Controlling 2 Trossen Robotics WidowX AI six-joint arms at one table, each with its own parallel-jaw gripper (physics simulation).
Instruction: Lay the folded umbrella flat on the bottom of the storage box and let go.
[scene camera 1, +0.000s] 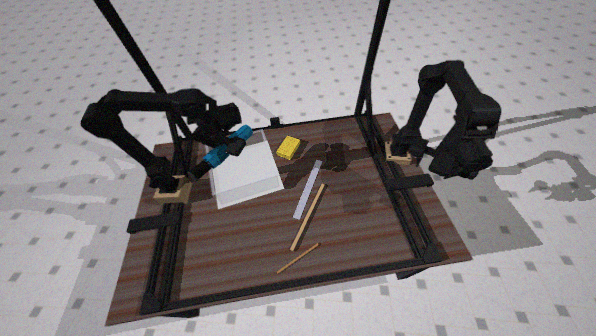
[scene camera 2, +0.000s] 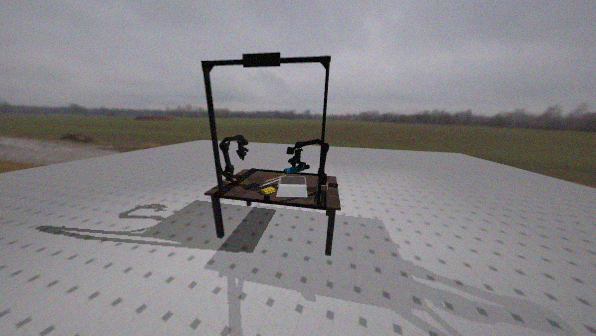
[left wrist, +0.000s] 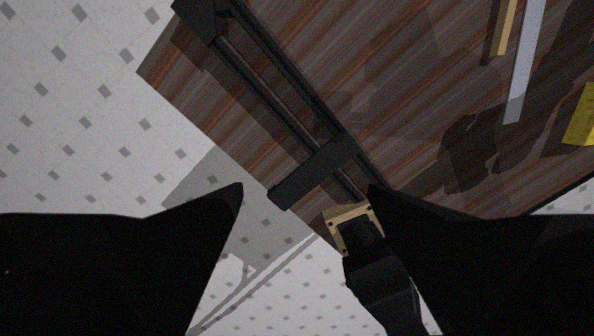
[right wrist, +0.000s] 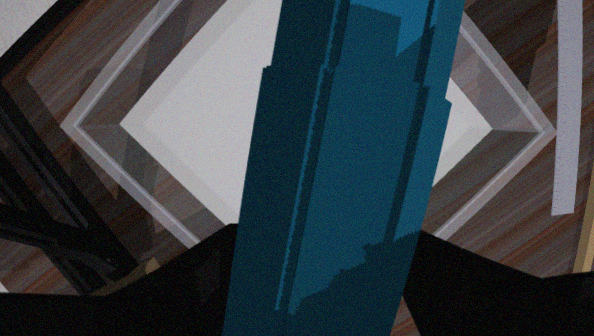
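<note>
The folded umbrella (scene camera 1: 216, 155) (scene camera 2: 294, 170) (right wrist: 340, 150) is a blue roll with a black handle end. It is held in the air above the storage box, and in the right wrist view it crosses over the box's white bottom. The storage box (scene camera 1: 250, 193) (right wrist: 130, 185) is a shallow tray with clear walls, on the table; it also shows in scene camera 2 (scene camera 2: 292, 191). My right gripper (scene camera 1: 232, 146) (right wrist: 311, 231) is shut on the umbrella's middle. My left gripper (scene camera 1: 454, 173) (left wrist: 306, 189) is open and empty, off the table's right side in scene camera 1.
A yellow block (scene camera 1: 288, 147) (scene camera 2: 268, 190) (left wrist: 581, 120) lies beside the box. A pale strip (scene camera 1: 307, 191) (left wrist: 524, 65) (right wrist: 567, 125), a wooden stick (scene camera 1: 308, 218) (left wrist: 507, 27) and a thinner stick (scene camera 1: 298, 258) lie on the table. Black frame posts (scene camera 1: 372, 55) rise near both arms.
</note>
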